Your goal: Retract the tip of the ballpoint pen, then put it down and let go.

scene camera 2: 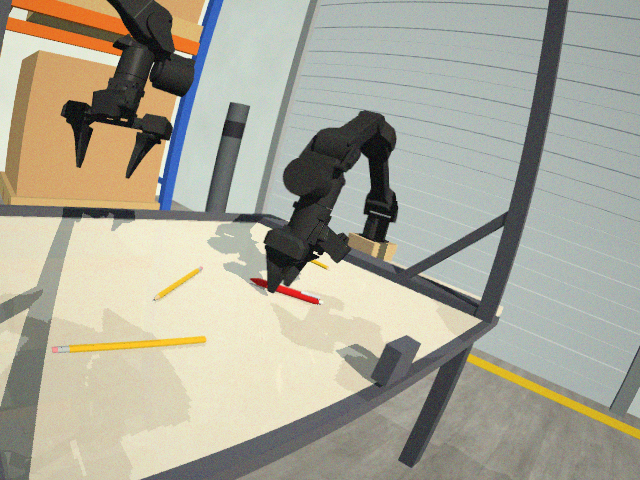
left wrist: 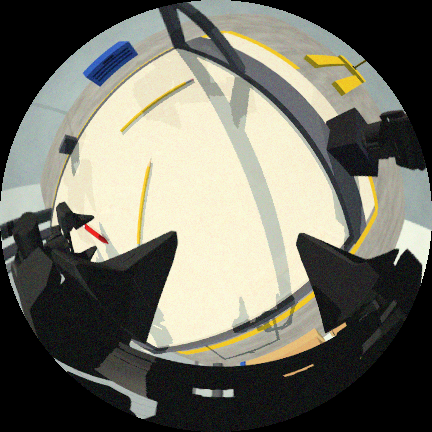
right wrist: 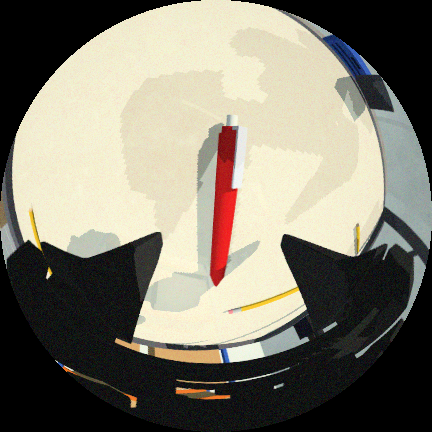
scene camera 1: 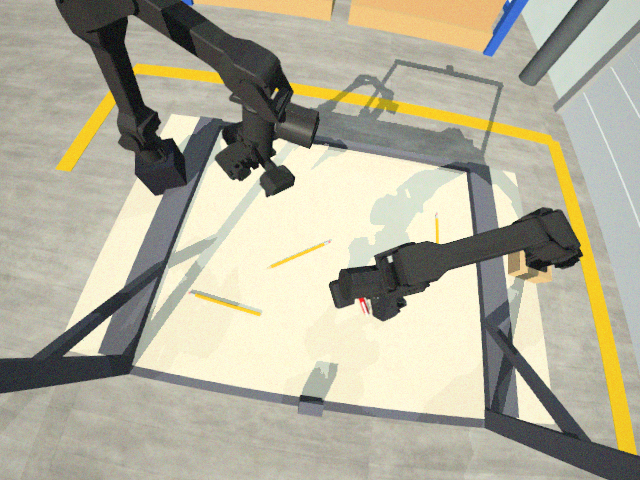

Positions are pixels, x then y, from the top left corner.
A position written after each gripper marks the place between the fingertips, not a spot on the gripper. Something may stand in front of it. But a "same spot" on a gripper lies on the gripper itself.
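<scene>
Both scene camera 1 and scene camera 2 show the right gripper, and on the right gripper [scene camera 1: 383, 308] and [scene camera 2: 338, 237] are one and the same spot. The gripper can also be seen in the left wrist view [94, 232] and in the right wrist view [224, 240].
</scene>
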